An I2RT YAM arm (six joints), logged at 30 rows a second.
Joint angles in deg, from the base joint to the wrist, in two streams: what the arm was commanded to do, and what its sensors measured. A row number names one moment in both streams.
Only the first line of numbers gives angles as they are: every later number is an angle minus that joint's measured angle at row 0.
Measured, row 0: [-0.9 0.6 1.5 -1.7 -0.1 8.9]
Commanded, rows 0 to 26: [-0.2 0.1 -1.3 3.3 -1.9 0.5]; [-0.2 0.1 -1.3 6.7 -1.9 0.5]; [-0.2 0.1 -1.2 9.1 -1.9 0.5]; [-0.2 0.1 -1.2 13.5 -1.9 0.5]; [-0.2 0.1 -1.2 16.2 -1.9 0.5]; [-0.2 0.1 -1.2 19.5 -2.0 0.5]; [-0.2 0.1 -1.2 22.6 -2.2 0.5]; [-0.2 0.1 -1.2 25.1 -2.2 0.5]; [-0.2 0.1 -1.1 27.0 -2.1 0.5]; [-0.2 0.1 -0.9 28.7 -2.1 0.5]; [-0.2 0.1 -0.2 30.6 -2.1 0.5]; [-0.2 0.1 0.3 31.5 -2.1 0.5]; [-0.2 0.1 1.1 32.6 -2.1 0.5]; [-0.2 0.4 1.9 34.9 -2.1 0.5]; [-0.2 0.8 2.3 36.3 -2.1 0.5]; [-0.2 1.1 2.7 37.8 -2.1 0.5]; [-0.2 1.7 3.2 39.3 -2.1 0.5]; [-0.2 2.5 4.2 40.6 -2.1 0.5]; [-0.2 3.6 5.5 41.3 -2.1 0.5]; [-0.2 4.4 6.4 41.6 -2.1 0.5]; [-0.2 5.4 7.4 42.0 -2.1 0.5]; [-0.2 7.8 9.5 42.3 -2.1 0.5]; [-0.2 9.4 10.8 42.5 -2.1 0.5]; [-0.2 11.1 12.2 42.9 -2.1 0.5]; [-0.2 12.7 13.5 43.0 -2.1 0.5]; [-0.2 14.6 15.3 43.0 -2.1 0.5]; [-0.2 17.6 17.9 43.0 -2.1 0.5]
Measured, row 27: [0.0 11.9 11.8 42.4 -1.6 0.1]
